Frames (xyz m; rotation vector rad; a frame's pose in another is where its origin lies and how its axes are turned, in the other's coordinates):
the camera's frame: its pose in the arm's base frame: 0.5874 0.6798 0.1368 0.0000 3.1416 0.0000
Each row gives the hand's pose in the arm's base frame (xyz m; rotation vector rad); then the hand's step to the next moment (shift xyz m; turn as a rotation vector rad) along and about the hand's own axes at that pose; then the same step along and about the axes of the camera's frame.
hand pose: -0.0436 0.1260 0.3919 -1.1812 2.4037 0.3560
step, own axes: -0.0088 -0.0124 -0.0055 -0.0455 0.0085 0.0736
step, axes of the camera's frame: -0.0132 -0.0037 -0.0086 -0.0376 0.0664 0.0416
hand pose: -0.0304 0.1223 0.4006 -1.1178 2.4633 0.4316
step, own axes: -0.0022 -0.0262 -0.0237 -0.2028 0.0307 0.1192
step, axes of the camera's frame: -0.0160 -0.0254 -0.0188 -0.1255 0.2013 0.0041
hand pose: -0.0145 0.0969 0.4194 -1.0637 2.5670 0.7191
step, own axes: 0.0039 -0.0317 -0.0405 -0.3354 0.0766 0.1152
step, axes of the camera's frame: -0.0177 -0.0434 -0.0216 -0.1843 0.3044 -0.0709
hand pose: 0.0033 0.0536 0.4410 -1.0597 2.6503 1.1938
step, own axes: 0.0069 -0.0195 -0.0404 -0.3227 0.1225 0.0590
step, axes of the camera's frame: -0.0155 -0.0404 -0.0137 -0.1594 0.2806 -0.1360
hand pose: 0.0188 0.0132 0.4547 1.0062 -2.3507 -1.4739
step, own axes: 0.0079 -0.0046 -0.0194 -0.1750 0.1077 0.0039
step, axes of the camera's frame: -0.0056 -0.0203 -0.0041 -0.0818 0.1432 -0.1226
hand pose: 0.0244 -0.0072 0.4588 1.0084 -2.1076 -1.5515
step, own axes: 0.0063 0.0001 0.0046 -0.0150 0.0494 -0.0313
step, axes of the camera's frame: 0.0073 -0.0013 0.0024 -0.0134 -0.0033 -0.0588
